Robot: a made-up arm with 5 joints.
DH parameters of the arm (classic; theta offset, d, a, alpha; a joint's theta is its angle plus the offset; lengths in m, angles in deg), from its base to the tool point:
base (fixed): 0 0 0 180
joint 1: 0 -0.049 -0.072 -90
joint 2: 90 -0.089 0.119 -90
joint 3: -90 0.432 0.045 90
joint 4: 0 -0.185 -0.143 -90
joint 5: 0 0.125 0.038 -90
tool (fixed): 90 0.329 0 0
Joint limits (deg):
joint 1: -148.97..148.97
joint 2: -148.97..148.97
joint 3: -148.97..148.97
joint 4: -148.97..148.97
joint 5: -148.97..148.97
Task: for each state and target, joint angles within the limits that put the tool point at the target. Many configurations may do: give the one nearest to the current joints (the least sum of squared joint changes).
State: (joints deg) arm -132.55 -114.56 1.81 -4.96 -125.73
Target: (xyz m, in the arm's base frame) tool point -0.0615 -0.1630 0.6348
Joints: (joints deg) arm -90.48 -74.90 -15.37 39.37 -127.37
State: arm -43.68 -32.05 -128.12 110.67 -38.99
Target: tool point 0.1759 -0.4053 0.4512
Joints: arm -62.51 -54.23 -111.08 119.75 -37.80
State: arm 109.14 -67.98 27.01 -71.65 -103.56
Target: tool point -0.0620 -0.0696 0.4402
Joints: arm 106.52 -65.80 32.29 -76.48 -100.65
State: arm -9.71 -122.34 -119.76 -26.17 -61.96
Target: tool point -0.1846 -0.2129 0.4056
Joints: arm -20.48 -92.13 -105.15 -59.53 -63.75
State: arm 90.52 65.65 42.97 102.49 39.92
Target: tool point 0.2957 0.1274 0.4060
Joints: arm 107.14 26.66 38.46 104.87 75.94
